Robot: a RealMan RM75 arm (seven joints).
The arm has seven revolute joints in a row. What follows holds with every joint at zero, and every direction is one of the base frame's. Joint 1 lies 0.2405 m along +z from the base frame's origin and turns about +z. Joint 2 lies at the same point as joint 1 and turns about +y. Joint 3 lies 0.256 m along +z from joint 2 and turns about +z. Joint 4 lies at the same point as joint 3 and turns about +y. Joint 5 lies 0.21 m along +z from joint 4 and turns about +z. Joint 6 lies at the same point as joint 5 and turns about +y. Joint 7 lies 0.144 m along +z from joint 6 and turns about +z. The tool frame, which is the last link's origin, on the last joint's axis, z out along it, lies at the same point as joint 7; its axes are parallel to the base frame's.
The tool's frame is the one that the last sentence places.
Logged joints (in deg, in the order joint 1, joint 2, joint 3, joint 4, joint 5, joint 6, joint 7), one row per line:
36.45 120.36 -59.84 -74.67 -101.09 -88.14 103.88
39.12 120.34 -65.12 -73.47 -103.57 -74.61 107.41
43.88 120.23 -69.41 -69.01 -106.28 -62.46 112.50
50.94 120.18 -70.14 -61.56 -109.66 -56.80 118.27
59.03 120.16 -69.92 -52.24 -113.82 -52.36 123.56
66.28 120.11 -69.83 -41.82 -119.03 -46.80 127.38
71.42 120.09 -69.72 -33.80 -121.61 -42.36 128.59
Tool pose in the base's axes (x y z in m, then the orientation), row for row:
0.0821 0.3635 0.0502 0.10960 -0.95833 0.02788 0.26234
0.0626 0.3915 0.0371 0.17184 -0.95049 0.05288 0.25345
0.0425 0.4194 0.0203 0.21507 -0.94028 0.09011 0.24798
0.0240 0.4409 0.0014 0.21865 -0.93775 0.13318 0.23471
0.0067 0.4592 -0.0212 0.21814 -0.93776 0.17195 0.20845
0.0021 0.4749 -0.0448 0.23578 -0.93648 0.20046 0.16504
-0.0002 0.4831 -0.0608 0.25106 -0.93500 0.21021 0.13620
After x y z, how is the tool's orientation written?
As a quaternion, w x y z.
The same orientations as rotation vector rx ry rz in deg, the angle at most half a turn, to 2 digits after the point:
-161.41 4.70 44.19
-154.58 8.60 41.22
-149.39 14.32 39.40
-148.71 21.12 37.22
-148.75 27.27 33.06
-147.17 31.50 25.94
-145.78 32.77 21.24

